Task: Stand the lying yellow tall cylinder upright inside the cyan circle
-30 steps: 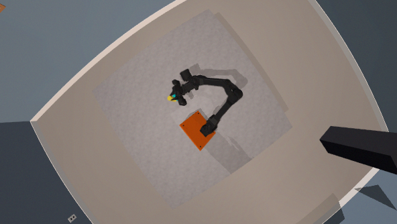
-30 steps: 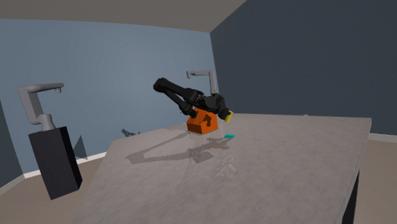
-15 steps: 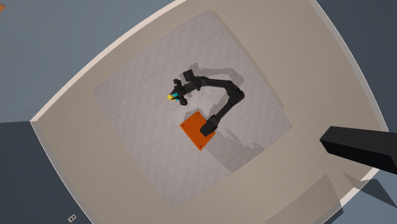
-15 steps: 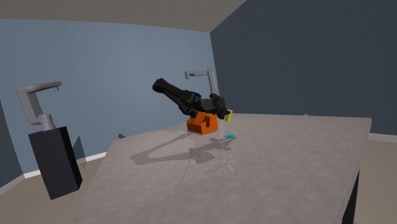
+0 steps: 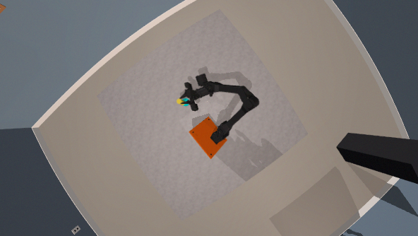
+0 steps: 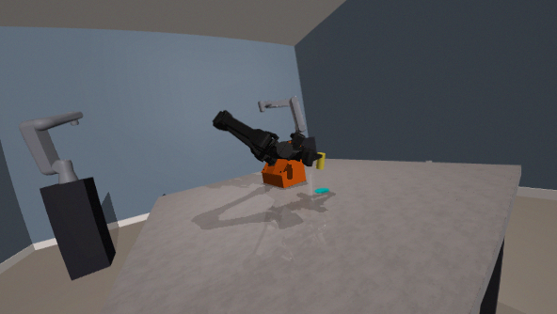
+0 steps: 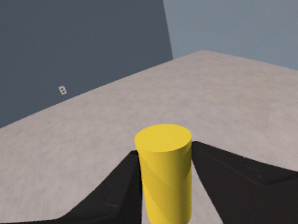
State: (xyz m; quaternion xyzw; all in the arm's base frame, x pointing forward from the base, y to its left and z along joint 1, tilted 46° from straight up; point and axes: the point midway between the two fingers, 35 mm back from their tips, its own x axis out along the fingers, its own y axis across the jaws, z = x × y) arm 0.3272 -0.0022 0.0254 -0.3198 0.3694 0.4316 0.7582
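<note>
Right now the cyan circle is 150 mm below my gripper tip and 20 mm to the right of it. Also, from my gripper tip: yellow tall cylinder (20 mm below).
</note>
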